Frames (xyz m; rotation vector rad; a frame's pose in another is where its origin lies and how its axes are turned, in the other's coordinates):
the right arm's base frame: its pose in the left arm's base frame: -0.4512 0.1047 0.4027 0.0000 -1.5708 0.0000
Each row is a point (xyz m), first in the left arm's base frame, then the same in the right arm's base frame.
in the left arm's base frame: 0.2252 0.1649 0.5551
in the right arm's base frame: 0.1524 0.0602 -0.6764
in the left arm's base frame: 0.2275 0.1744 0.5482
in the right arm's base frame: 0.1455 0.0697 -0.6787
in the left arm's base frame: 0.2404 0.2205 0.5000
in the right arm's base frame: 0.0973 0.1158 -0.6916
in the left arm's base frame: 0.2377 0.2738 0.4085
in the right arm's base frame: 0.0058 0.1691 -0.6889
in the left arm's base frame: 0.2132 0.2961 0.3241
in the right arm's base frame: -0.0786 0.1914 -0.6644
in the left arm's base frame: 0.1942 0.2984 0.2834
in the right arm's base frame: -0.1193 0.1937 -0.6454
